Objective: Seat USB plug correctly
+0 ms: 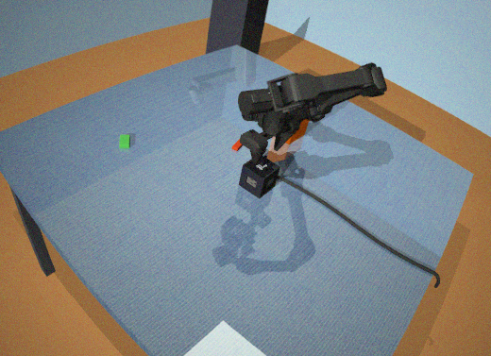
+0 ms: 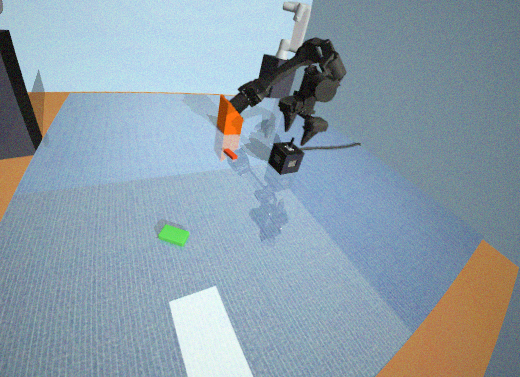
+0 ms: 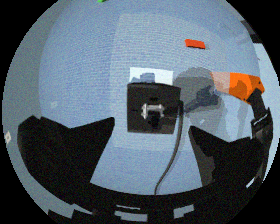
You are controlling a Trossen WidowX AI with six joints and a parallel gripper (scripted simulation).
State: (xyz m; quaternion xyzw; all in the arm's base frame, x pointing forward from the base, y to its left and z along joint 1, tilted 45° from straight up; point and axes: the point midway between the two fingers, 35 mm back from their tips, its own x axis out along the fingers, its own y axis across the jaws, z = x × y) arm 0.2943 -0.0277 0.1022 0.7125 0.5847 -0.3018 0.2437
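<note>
My gripper tip is now 2 cm above the USB plug. Also, from my gripper tip: green block: 13 cm ahead, 42 cm to the right, 11 cm below; red-orange block: 12 cm behind, 15 cm to the right, 11 cm below.
</note>
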